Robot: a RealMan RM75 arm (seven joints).
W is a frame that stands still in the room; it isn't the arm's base.
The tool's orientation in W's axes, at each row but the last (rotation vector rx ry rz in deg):
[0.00 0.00 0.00]
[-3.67 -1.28 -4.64]
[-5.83 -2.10 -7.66]
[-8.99 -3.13 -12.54]
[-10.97 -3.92 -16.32]
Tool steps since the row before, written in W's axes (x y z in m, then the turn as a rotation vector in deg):
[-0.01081 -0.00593 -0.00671 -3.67 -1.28 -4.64]
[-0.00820 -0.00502 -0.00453 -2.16 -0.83 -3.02]
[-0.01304 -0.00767 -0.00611 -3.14 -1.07 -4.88]
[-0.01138 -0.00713 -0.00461 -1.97 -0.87 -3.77]
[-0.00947 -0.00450 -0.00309 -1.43 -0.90 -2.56]
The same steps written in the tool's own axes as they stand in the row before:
[-0.01081 -0.00593 -0.00671 -3.67 -1.28 -4.64]
[-0.00788 -0.00538 -0.00468 -2.16 -0.81 -3.02]
[-0.01217 -0.00872 -0.00648 -3.18 -1.00 -4.87]
[-0.00991 -0.00869 -0.00527 -2.00 -0.71 -3.79]
[-0.00813 -0.00639 -0.00354 -1.36 -0.80 -2.63]

